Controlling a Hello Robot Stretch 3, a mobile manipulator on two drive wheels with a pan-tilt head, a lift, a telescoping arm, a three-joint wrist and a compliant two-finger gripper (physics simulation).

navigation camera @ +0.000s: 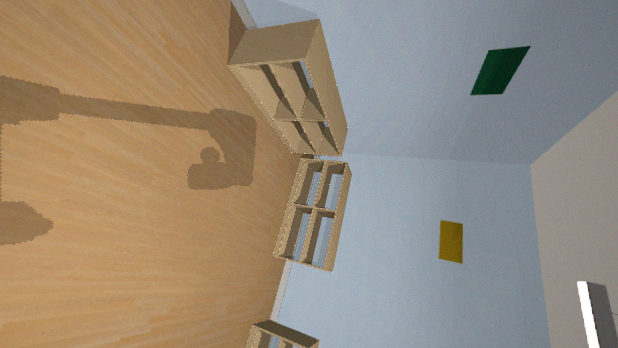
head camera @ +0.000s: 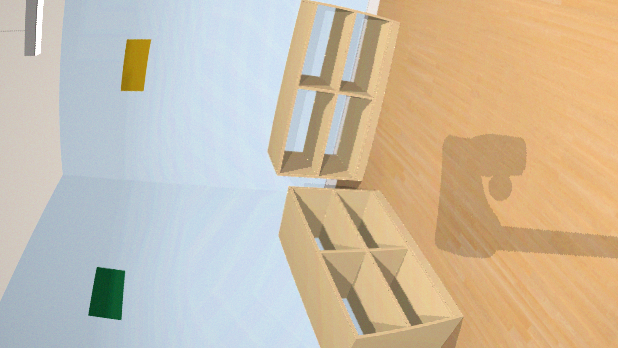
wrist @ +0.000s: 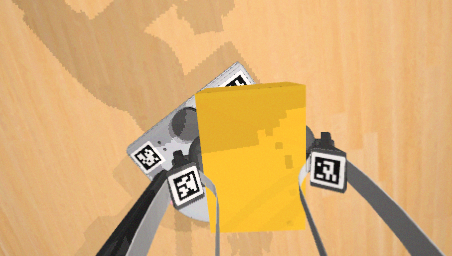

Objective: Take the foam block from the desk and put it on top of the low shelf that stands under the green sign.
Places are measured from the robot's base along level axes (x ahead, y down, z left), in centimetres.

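Pixels of known places: gripper, between the fingertips: (wrist: 249, 146).
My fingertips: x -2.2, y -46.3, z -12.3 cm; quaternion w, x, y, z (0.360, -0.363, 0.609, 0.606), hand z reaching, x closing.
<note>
Behind a point stands the place of what it marks.
The foam block (wrist: 252, 200) {x -3.5, y -51.5, z -11.2 cm} is a yellow slab. In the wrist view my gripper (wrist: 249, 146) {x -2.2, y -46.3, z -12.3 cm} is shut on it, with one finger pad against each side, and the floor shows below. The low shelf (head camera: 302, 255) {x 210.3, y -61.0, z 46.2 cm} (navigation camera: 327, 90) {x 180.7, y -61.0, z 61.6 cm} under the green sign (head camera: 106, 293) {x 207.2, y -175.7, z 77.2 cm} (navigation camera: 500, 71) {x 206.6, y -176.7, z 77.4 cm} is pale wood with open compartments. It stands against the blue wall at the lower middle of the head view and the upper middle of the navigation view. Both these views are turned sideways. The gripper and block do not show in them, but a shadow of the arm falls on the floor. The desk does not show.
A similar shelf (head camera: 286, 110) {x 261.8, y -61.0, z -34.6 cm} (navigation camera: 340, 215) {x 263.9, y -61.0, z -55.7 cm} stands close beside it, under a yellow sign (head camera: 136, 65) {x 283.1, y -173.7, z -65.7 cm} (navigation camera: 451, 241) {x 282.9, y -175.5, z -66.3 cm}. Part of another shelf (navigation camera: 285, 331) {x 209.2, y -29.0, z -169.9 cm} shows at the navigation view's bottom edge. My grey base (wrist: 165, 130) {x 2.4, y -16.0, z 5.3 cm} shows behind the block.
</note>
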